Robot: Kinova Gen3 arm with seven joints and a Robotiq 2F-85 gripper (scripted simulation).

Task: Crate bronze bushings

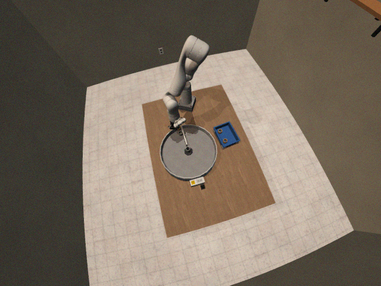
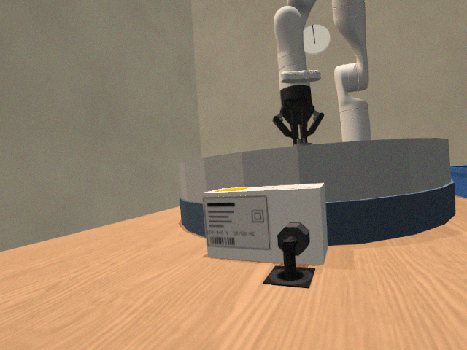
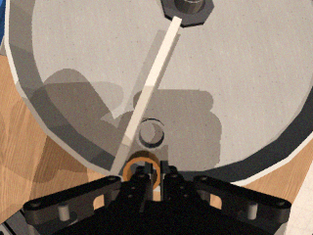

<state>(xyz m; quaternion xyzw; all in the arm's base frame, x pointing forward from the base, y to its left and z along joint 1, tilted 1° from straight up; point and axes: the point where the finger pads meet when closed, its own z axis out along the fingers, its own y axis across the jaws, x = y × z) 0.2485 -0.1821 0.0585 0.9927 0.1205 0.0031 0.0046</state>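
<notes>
Right now my hand is 340 mm to the right of the blue crate, 180 mm short of it and 100 mm above it. Also, from my hand: turning table: 200 mm ahead, 70 mm below, 10 mm to the left.
</notes>
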